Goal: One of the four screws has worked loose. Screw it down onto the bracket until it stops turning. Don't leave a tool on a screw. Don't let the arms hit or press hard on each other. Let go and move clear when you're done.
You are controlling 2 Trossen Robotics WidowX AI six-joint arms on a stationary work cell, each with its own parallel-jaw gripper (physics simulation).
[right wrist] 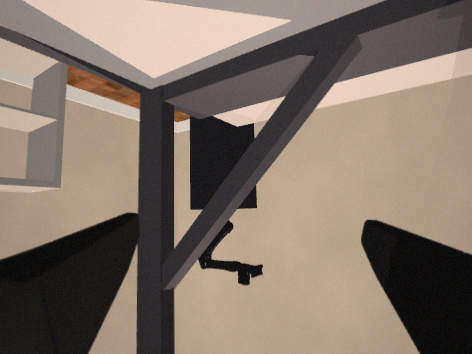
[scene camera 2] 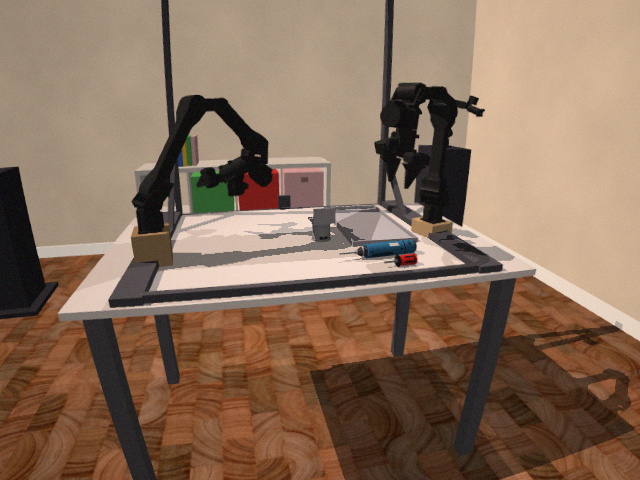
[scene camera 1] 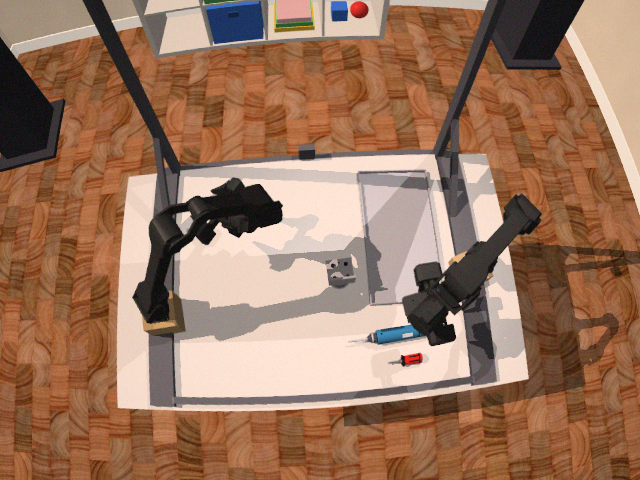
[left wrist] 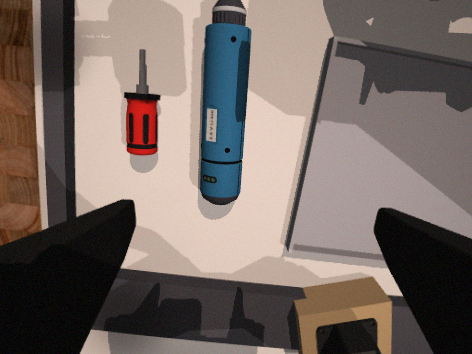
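Where they show: left gripper, fingertip midpoint: [scene camera 2: 397, 185] [left wrist: 256, 215]; right gripper, fingertip midpoint: [right wrist: 252, 227]; left arm's base, origin of the base link: [scene camera 2: 432, 220] [left wrist: 347, 345]; right arm's base, origin of the base link: [scene camera 2: 150, 229] [scene camera 1: 157, 310].
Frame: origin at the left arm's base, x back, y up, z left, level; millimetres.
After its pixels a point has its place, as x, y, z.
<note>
A small grey bracket [scene camera 1: 341, 269] @(-366, 21, -127) [scene camera 2: 324, 215] @(-379, 43, -89) stands mid-table, partly in shadow. Small screw heads show on it in scene camera 1; which screw is loose I cannot tell. A blue powered screwdriver [scene camera 1: 395, 334] @(-292, -5, 91) [scene camera 2: 388, 248] @(-283, -16, 108) [left wrist: 225, 90] @(-288, -5, 88) lies at the front right, its bit toward the left in the scene views. A short red screwdriver [scene camera 1: 412, 359] @(-272, -17, 174) [scene camera 2: 406, 259] @(-280, -23, 182) [left wrist: 142, 125] @(-270, -17, 168) lies parallel to it, nearer the front edge. My left gripper [scene camera 2: 400, 184] @(-241, 157, 81) [left wrist: 256, 215] @(-241, 157, 81) is open and empty, pointing down high above the tools' handle end. My right gripper [right wrist: 252, 227] @(-667, 114, -405) is open and empty, raised at the left.
A shallow grey tray [scene camera 1: 400, 303] @(-236, -44, 10) [left wrist: 308, 150] @(-217, -36, 16) lies right of the bracket, behind the blue screwdriver. Dark frame beams [scene camera 1: 320, 398] @(-542, -26, 181) [scene camera 2: 305, 287] @(-582, -37, 176) run around the table, with upright posts [scene camera 1: 135, 82] @(-724, 423, -634) [right wrist: 156, 200] @(-727, 91, -626) at the back. The two arms are well apart.
</note>
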